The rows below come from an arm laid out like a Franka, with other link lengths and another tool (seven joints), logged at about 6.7 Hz.
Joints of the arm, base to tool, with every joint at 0 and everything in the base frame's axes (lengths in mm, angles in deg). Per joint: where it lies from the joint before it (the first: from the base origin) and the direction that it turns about. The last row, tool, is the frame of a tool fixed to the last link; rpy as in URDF.
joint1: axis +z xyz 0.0 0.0 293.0
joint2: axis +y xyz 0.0 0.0 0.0
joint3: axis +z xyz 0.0 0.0 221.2
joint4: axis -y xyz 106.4 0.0 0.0
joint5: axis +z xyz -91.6 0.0 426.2
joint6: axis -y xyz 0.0 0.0 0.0
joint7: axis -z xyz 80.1 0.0 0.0
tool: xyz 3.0 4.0 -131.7 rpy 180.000 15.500 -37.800
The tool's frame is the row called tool.
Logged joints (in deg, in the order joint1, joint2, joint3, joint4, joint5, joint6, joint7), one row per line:
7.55, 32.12, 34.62, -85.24, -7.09, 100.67, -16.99
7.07, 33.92, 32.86, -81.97, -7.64, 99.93, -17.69
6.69, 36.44, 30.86, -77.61, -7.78, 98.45, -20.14
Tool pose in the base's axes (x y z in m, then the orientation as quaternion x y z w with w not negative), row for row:
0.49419, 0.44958, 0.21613, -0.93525, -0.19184, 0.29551, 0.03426
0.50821, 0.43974, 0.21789, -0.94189, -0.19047, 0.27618, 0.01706
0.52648, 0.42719, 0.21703, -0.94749, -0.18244, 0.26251, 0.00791
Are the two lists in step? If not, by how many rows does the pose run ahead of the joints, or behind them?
The pose runs 2 rows behind the joints: the pose in row i belongs to the joints in row i - 2.
